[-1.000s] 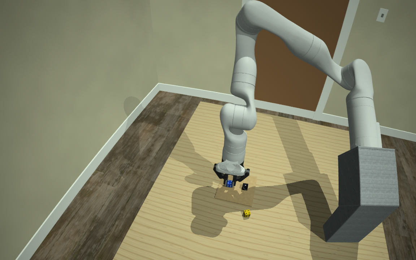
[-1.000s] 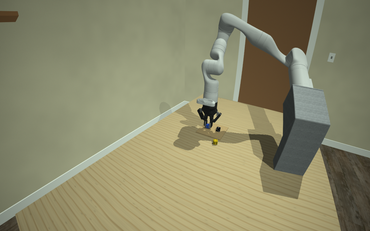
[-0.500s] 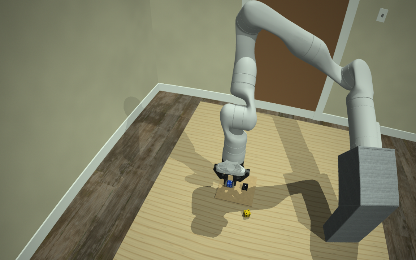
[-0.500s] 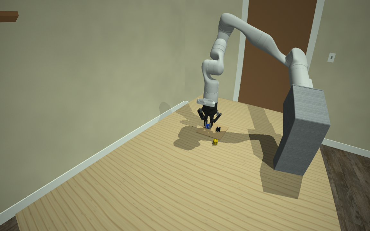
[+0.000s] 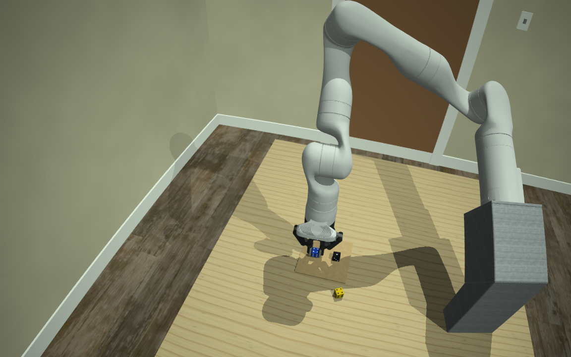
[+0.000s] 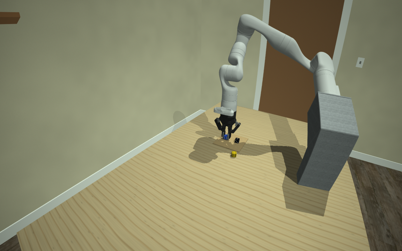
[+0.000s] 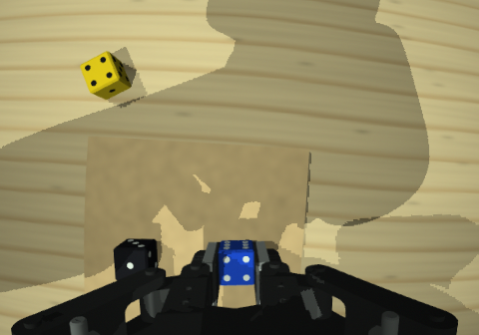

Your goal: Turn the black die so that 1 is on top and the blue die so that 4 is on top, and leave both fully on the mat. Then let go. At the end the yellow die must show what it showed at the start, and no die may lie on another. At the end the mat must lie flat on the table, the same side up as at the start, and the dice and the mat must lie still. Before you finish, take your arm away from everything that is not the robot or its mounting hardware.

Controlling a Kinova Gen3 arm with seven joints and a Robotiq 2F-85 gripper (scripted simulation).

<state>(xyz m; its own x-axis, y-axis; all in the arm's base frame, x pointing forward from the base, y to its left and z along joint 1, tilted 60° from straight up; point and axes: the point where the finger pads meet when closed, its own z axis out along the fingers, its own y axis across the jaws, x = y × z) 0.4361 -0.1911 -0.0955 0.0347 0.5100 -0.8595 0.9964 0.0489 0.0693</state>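
Right now the blue die is 1 cm below my hand. Also, from my hand: yellow die (7 cm behind, 11 cm to the left, 2 cm below); black die (6 cm behind, 1 cm below); tan mat (3 cm behind, 3 cm below).
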